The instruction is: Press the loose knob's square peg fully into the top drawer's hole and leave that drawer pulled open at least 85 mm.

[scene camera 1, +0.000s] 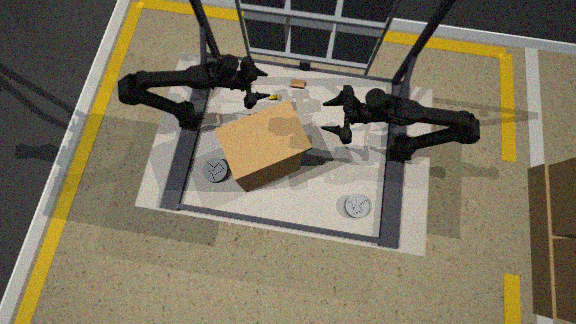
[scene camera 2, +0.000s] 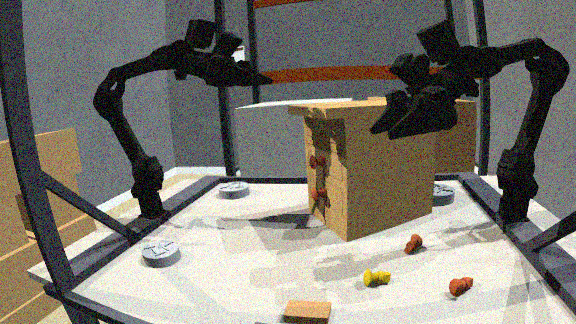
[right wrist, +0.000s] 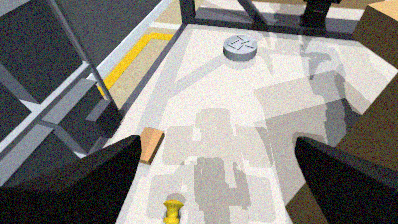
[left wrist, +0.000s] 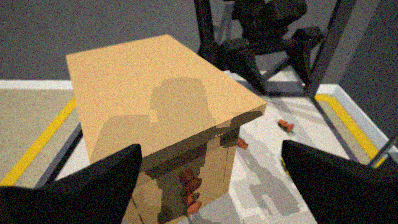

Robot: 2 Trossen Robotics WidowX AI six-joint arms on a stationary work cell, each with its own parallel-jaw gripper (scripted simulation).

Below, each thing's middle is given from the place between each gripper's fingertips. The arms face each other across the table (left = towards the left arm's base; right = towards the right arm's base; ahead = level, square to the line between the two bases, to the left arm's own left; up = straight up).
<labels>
The drawer (scene camera 2: 330, 131) is 22 cm ahead of my right hand, 4 cm to the left of it and 2 cm below it.
The drawer is 10 cm ahead of my left hand, 23 cm to the right of it and 12 cm below it.
</labels>
